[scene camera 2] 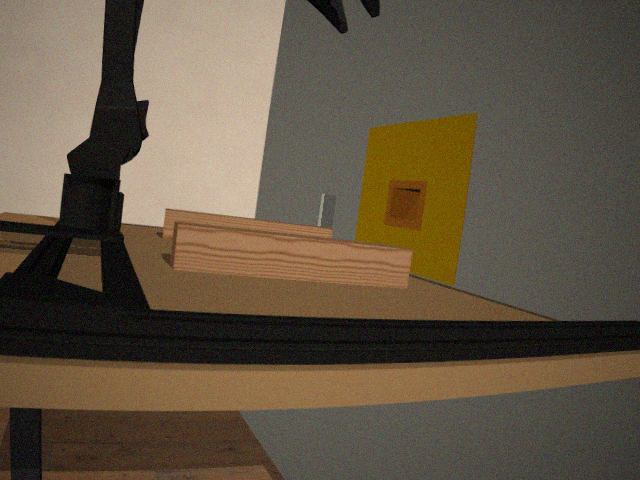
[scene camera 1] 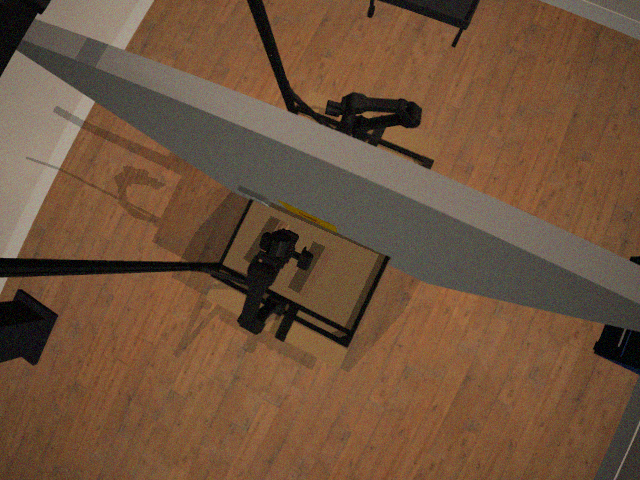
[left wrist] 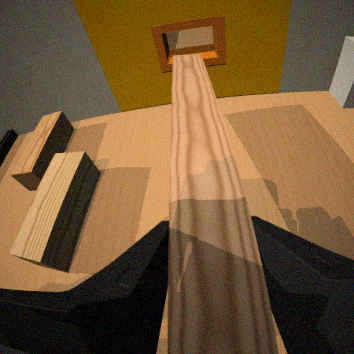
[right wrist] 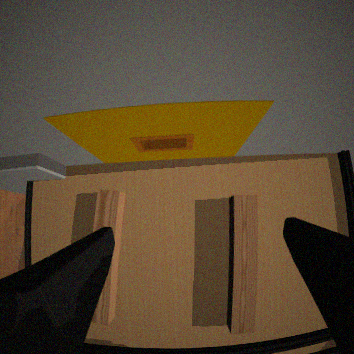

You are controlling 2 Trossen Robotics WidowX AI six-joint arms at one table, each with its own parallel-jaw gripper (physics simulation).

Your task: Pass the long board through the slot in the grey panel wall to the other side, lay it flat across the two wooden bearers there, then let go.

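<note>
The long board (left wrist: 200, 150) runs forward from my left gripper (left wrist: 208, 227), which is shut on it. The board's far end overlaps the lower edge of the orange-framed slot (left wrist: 219, 42) (scene camera 2: 390, 204) (right wrist: 190, 142) in the left wrist view; I cannot tell whether it is inside. No board shows coming out in the right wrist view. The slot is in a yellow patch (scene camera 2: 418, 149) (right wrist: 160, 120) on the grey panel wall (scene camera 1: 361, 180) (scene camera 2: 558, 180). My right gripper (right wrist: 199, 232) (scene camera 2: 359, 21) is open and empty, above the two parallel bearers (right wrist: 245, 265) (scene camera 2: 289, 258) on its side.
In the left wrist view, one wooden block (left wrist: 55, 205) and another wooden block (left wrist: 42, 145) lie left of the board. A pale upright block (left wrist: 344, 75) stands at the right near the wall. Black rails edge the right arm's table (scene camera 1: 356, 268).
</note>
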